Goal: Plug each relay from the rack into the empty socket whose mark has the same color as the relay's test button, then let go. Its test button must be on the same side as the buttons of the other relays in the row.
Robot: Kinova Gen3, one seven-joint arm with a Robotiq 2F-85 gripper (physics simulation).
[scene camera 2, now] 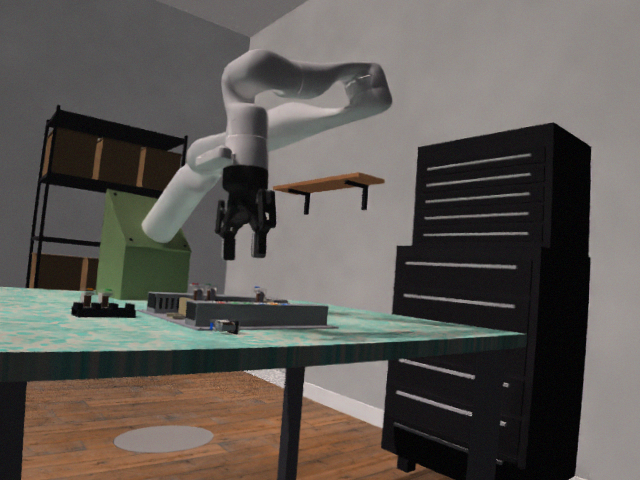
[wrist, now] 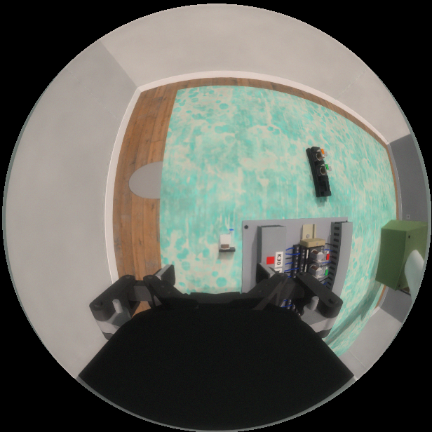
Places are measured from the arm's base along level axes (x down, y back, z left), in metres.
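Pixels of known places: gripper, fingertip midpoint: (scene camera 2: 242,259); arm's base at its link origin: (scene camera 2: 157,230).
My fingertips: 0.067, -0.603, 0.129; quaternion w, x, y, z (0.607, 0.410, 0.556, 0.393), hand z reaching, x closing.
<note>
Ahead of a thing's pixels: the offset from my fingertips to its top centre, as dx, dy, dz. "pt": to the spot under its first point.
My gripper (scene camera 2: 244,252) (wrist: 215,273) is open and empty, pointing down high above the panel. A relay with a blue button {+0.101, +0.006, -0.017} (scene camera 2: 225,326) (wrist: 226,242) lies on its side on the table beside the panel (scene camera 2: 258,315) (wrist: 251,250). The black rack {pt +0.113, +0.144, -0.181} (scene camera 2: 123,312) (wrist: 324,189) holds two upright relays, one with an orange button {+0.073, +0.132, -0.243} (scene camera 2: 87,299) (wrist: 319,154) and one with a green button {+0.073, +0.147, -0.214} (scene camera 2: 104,299) (wrist: 323,170). In the panel's row stand a relay with a red button (wrist: 317,255), a relay with a green button (wrist: 317,271) and a relay with a blue button {+0.052, +0.220, +0.084} (scene camera 2: 259,295). My gripper hides part of the row in the wrist view.
Grey ducts {pt +0.096, +0.219, -0.107} (scene camera 2: 164,302) (wrist: 341,255) run along the panel's sides. A beige block (wrist: 312,243) stands at the row's end. The green robot base (scene camera 2: 155,268) (wrist: 400,252) stands behind the table (scene camera 2: 170,351) (wrist: 240,160). A black tool cabinet (scene camera 2: 563,289) stands at the right.
</note>
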